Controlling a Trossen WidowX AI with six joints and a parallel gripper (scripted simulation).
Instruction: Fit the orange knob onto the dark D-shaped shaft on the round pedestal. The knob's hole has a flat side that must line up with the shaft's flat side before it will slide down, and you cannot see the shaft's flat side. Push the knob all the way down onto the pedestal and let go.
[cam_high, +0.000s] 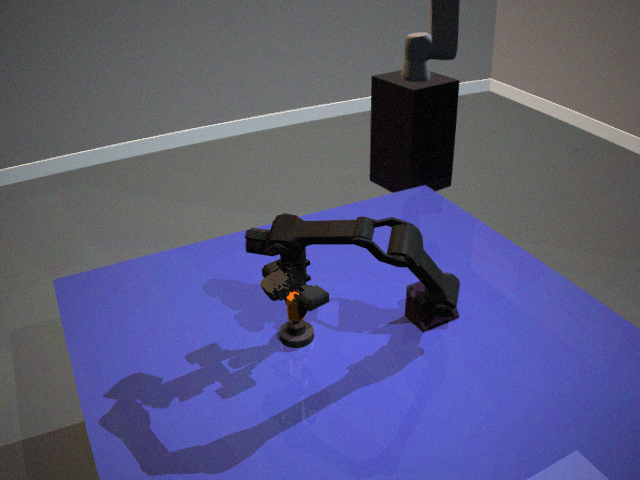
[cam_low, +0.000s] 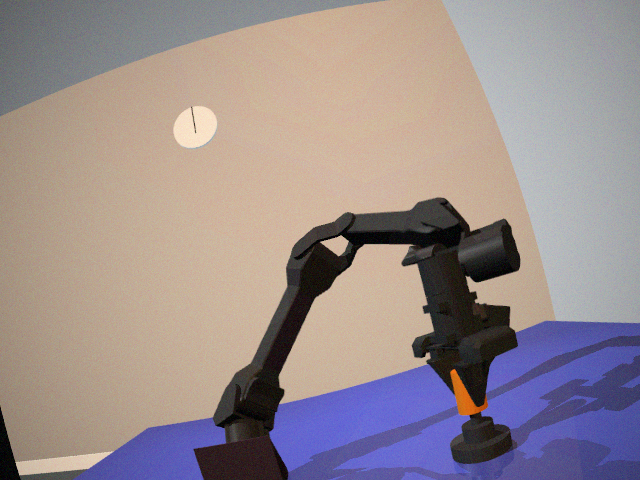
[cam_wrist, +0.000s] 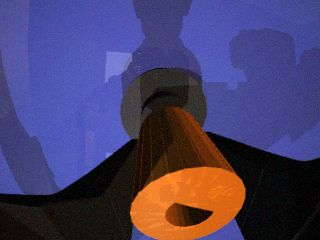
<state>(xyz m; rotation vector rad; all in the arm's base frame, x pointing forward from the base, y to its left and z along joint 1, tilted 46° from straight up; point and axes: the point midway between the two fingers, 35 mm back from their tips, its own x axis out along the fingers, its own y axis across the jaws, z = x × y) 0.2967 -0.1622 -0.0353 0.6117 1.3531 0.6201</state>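
Now: the orange knob 20 mm above my gripper tip. The rest, counted from my gripper tip: dark round pedestal: 40 mm below.
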